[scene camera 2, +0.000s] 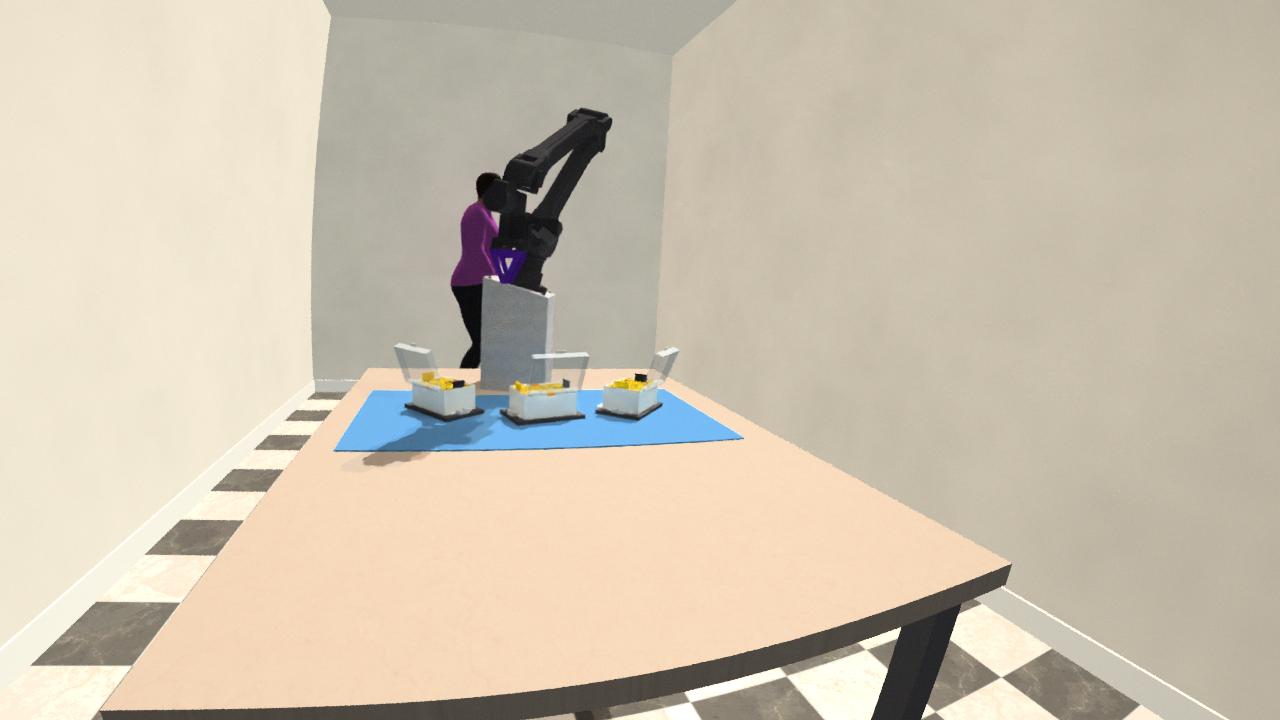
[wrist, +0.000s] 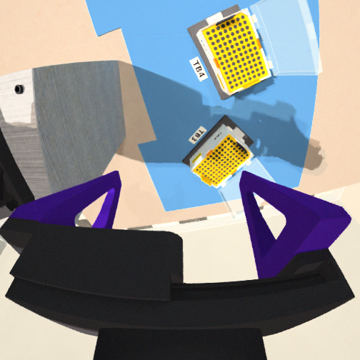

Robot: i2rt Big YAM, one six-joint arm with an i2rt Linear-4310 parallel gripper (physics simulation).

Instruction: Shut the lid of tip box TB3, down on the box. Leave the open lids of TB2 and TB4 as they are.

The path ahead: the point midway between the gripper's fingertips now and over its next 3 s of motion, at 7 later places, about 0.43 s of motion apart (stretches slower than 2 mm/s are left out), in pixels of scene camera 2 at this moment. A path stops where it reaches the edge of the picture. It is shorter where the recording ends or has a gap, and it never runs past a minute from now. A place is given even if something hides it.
My gripper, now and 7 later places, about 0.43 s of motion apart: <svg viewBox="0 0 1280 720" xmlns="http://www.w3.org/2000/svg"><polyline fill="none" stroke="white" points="507,283 501,287 499,288 499,288 489,285 441,263 443,264 500,286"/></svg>
